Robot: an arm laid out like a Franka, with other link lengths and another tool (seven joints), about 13 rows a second.
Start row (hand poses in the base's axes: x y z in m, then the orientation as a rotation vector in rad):
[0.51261, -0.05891, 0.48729, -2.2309, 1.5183, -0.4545]
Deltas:
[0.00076, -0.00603, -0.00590, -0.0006, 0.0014, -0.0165]
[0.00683, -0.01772, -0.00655, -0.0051, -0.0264, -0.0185]
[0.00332, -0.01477, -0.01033, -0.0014, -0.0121, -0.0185]
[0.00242, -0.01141, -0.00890, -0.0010, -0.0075, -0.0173]
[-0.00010, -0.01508, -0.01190, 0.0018, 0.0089, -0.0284]
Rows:
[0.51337, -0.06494, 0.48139, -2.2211, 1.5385, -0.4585]
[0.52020, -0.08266, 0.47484, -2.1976, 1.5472, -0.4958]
[0.52352, -0.09743, 0.46451, -2.1792, 1.5627, -0.5151]
[0.52594, -0.10884, 0.45561, -2.1638, 1.5790, -0.5289]
[0.52584, -0.12392, 0.44371, -2.1482, 1.6165, -0.5272]

